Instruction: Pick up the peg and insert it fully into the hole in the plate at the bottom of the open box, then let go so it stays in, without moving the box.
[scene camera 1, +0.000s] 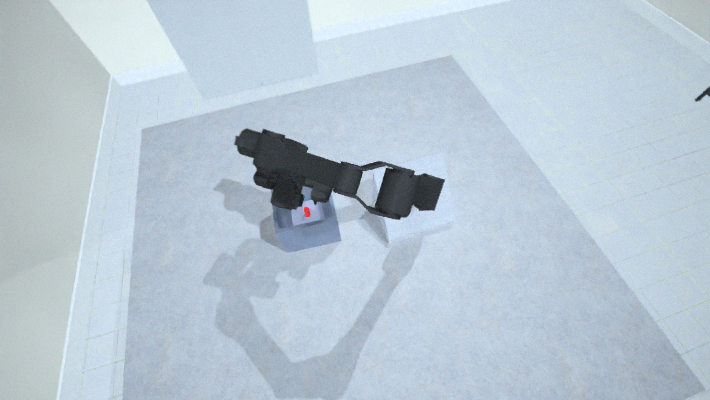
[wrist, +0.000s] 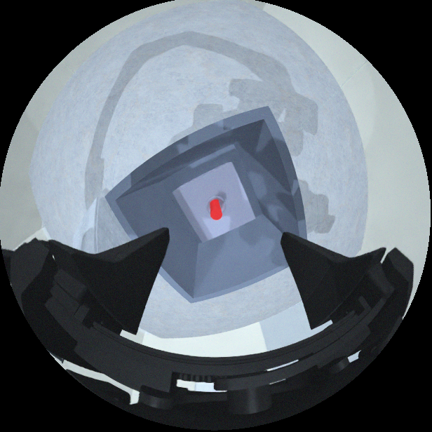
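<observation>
The red peg stands upright in the hole of the pale plate at the bottom of the open blue-grey box. A sliver of the hole's rim shows behind the peg in the wrist view; how deep the peg sits cannot be told exactly. My gripper is wide open and empty above the box, with its two black fingers apart and clear of the peg. In the scene view the arm covers the box's back left part, and the fingertips are hard to make out.
A white block stands to the right of the box, under the arm's rear part. Box and block rest on a grey mat. A pale panel stands behind the mat. The arm's shadow falls across the mat.
</observation>
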